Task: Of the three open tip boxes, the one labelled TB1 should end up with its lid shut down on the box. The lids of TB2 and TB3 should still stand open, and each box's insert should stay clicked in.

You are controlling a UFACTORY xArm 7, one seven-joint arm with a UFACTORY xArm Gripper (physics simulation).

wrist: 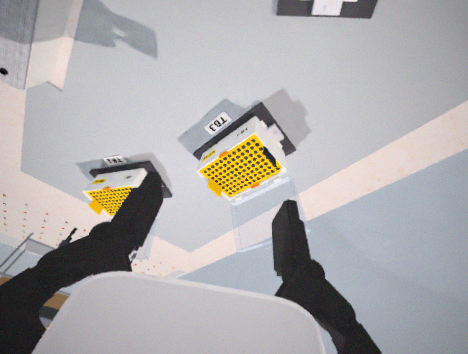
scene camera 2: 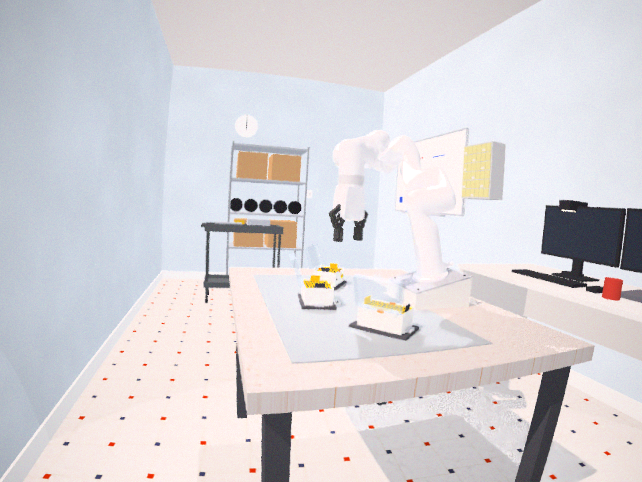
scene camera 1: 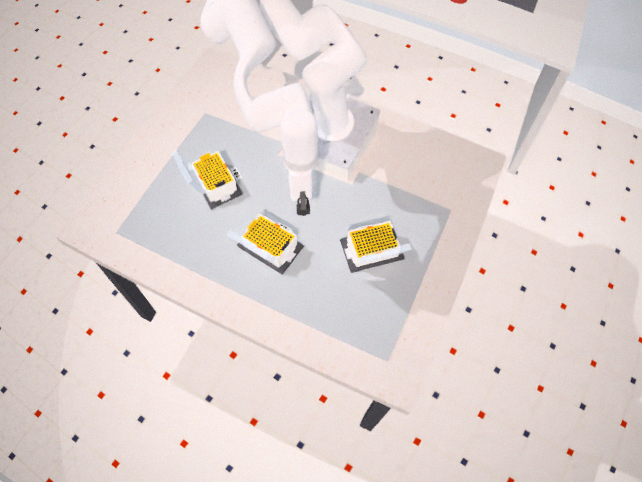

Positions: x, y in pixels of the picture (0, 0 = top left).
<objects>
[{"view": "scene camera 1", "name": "my gripper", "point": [302, 197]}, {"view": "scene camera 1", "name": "grey mat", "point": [367, 309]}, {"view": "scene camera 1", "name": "TB1 box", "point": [229, 191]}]
</objects>
